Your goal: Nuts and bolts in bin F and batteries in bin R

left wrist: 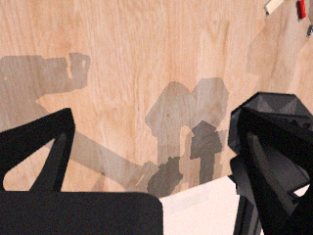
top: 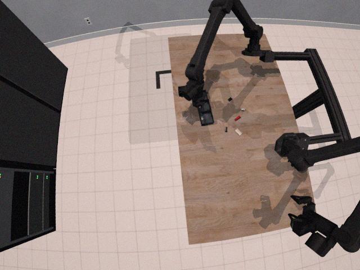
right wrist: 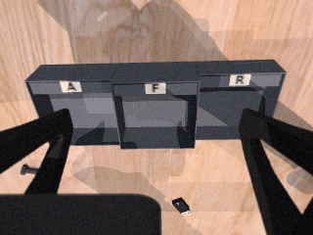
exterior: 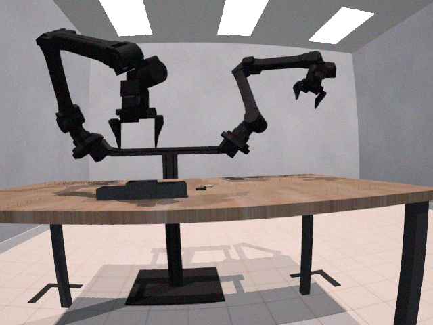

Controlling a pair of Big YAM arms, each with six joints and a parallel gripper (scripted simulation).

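My right gripper is now 290 mm past the red battery, 120 mm to the right of it and 140 mm above it. From my right hand the other things lie so: beige block (260 mm behind, 210 mm to the left, 140 mm below); black three-compartment bin row (70 mm behind, 120 mm below); black bolt (180 mm behind, 190 mm to the left, 140 mm below).
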